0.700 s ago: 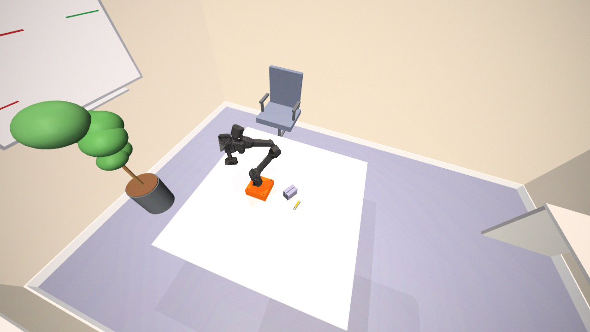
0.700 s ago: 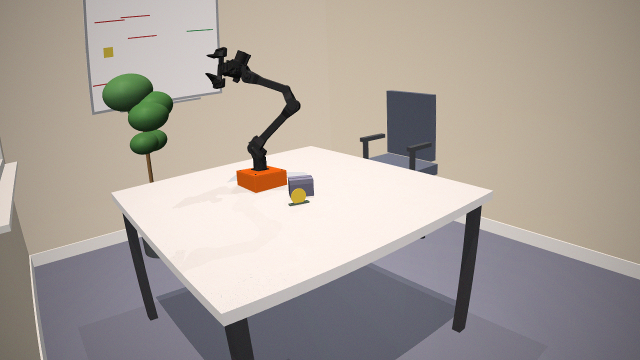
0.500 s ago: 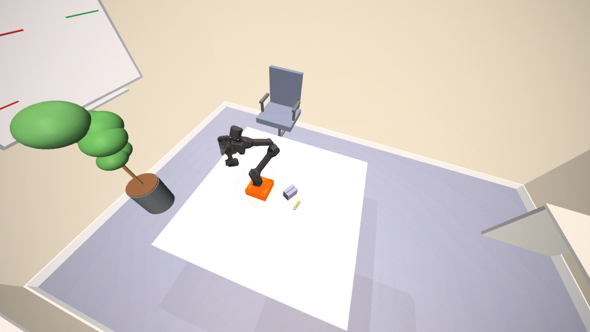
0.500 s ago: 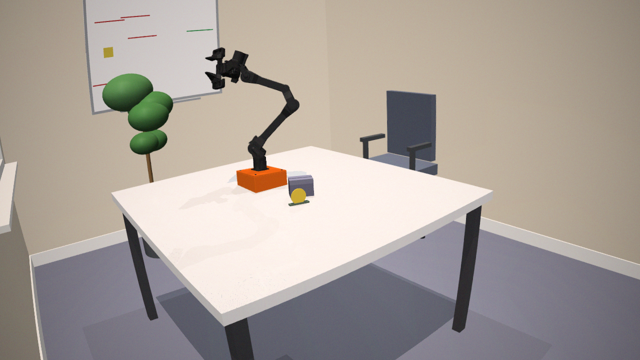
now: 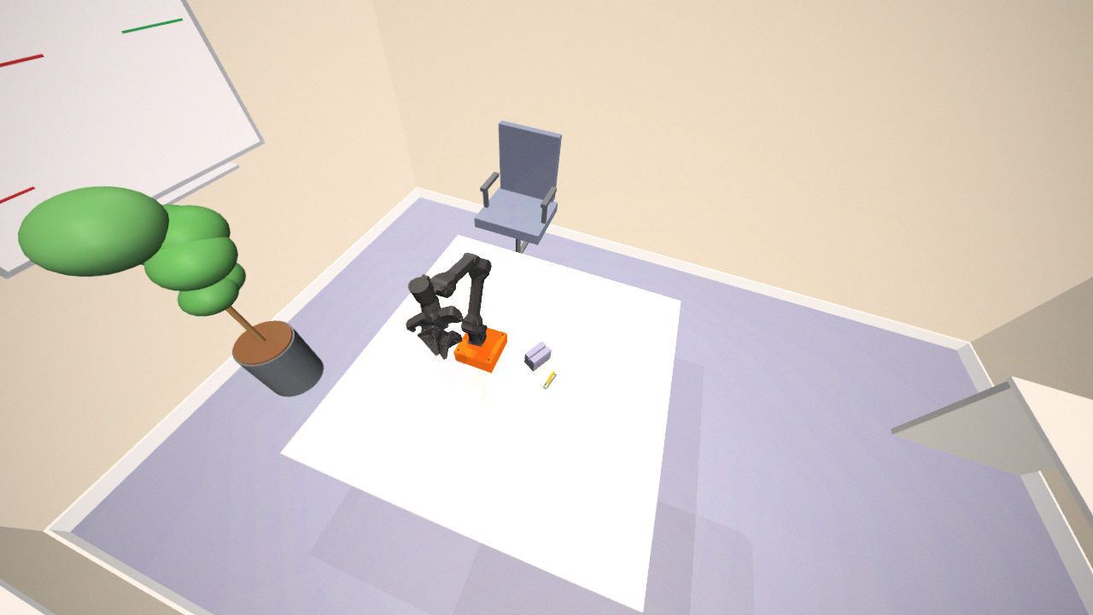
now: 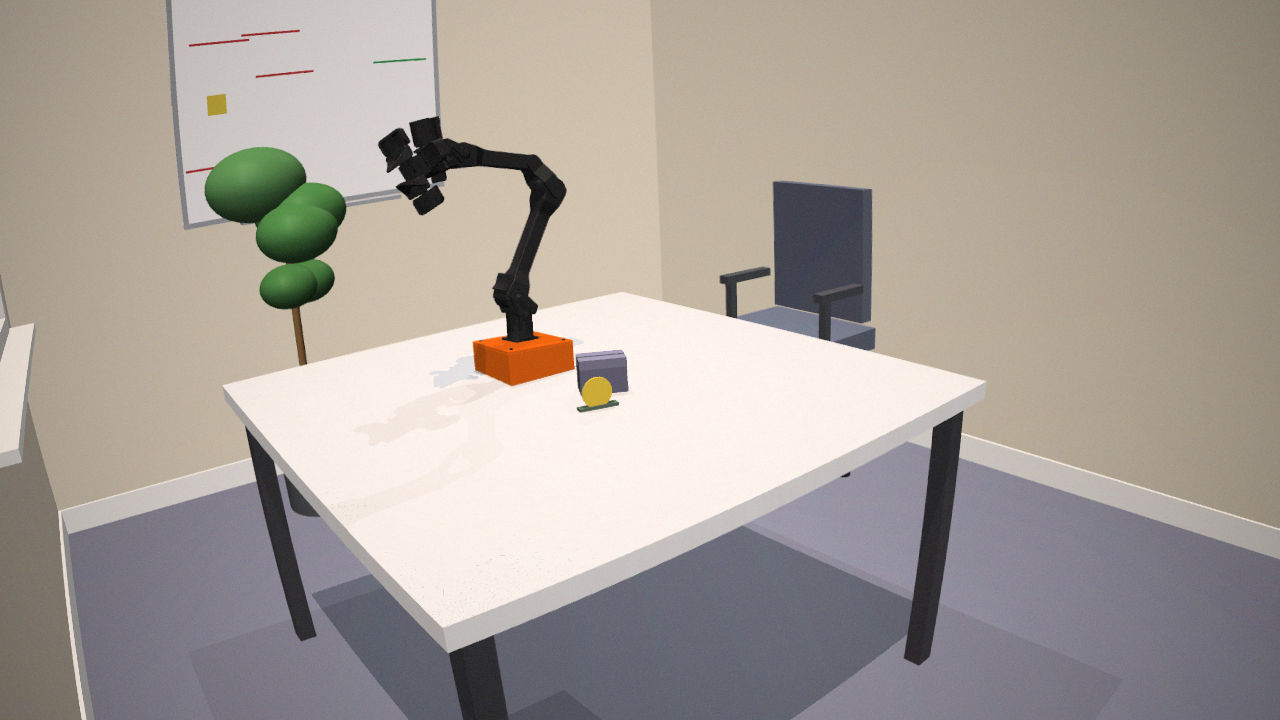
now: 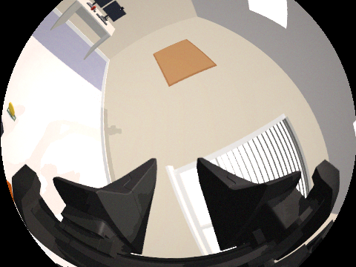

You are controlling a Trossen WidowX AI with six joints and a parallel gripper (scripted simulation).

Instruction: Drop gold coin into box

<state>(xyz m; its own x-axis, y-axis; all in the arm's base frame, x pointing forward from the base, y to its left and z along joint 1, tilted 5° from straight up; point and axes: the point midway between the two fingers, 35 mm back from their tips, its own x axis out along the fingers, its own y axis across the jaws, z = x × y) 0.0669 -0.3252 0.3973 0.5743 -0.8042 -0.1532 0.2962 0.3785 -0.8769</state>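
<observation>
Right now my gripper tip is 45 cm above the gold coin, 28 cm short of it and 26 cm to the right of it.
</observation>
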